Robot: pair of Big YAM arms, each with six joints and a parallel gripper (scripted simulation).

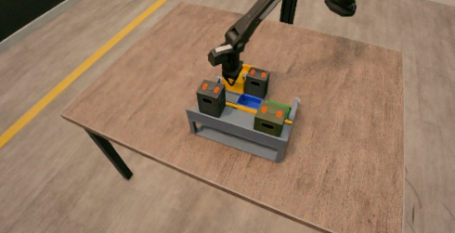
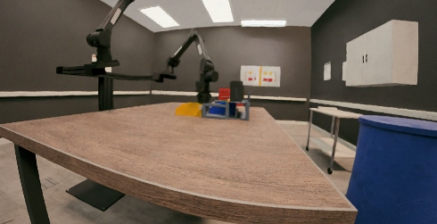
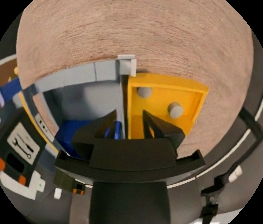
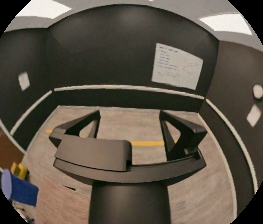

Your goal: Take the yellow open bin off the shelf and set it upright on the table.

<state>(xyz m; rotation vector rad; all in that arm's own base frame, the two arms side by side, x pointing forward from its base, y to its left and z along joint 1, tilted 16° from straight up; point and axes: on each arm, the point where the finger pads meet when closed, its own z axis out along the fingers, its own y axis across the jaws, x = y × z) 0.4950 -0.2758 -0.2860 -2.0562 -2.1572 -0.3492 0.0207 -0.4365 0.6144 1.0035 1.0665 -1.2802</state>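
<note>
The yellow open bin is 80 mm behind my left hand, 10 mm to the right of it and 30 mm below it. From my left hand the other things lie so: grey shelf: 130 mm ahead, 130 mm to the left; dark lidded bin: 40 mm behind, 100 mm to the left.
</note>
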